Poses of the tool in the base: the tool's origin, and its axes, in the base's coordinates. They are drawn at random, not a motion.
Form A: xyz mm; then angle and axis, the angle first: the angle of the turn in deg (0 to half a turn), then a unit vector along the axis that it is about.
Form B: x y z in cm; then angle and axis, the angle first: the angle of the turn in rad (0 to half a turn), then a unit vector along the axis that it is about. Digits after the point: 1 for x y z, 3 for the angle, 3 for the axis.
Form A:
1: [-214 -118 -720 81.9 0.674 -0.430 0.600]
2: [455 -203 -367 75.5 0.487 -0.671 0.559]
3: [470 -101 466 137.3 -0.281 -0.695 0.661]
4: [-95 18 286 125.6 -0.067 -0.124 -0.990]
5: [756 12 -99 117.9 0.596 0.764 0.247]
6: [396 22 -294 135.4 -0.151 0.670 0.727]
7: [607 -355 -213 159.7 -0.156 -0.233 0.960]
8: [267 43 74 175.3 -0.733 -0.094 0.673]
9: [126 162 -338 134.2 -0.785 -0.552 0.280]
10: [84 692 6 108.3 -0.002 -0.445 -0.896]
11: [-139 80 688 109.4 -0.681 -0.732 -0.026]
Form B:
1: [-21.4 -11.8 -72.0 1.429 0.674 -0.430 0.600]
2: [45.5 -20.3 -36.7 1.318 0.487 -0.671 0.559]
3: [47.0 -10.1 46.6 2.396 -0.281 -0.695 0.661]
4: [-9.5 1.8 28.6 2.192 -0.067 -0.124 -0.990]
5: [75.6 1.2 -9.9 2.058 0.596 0.764 0.247]
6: [39.6 2.2 -29.4 2.363 -0.151 0.670 0.727]
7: [60.7 -35.5 -21.3 2.787 -0.156 -0.233 0.960]
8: [26.7 4.3 7.4 3.060 -0.733 -0.094 0.673]
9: [12.6 16.2 -33.8 2.342 -0.785 -0.552 0.280]
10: [8.4 69.2 0.6 1.890 -0.002 -0.445 -0.896]
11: [-13.9 8.0 68.8 1.909 -0.681 -0.732 -0.026]
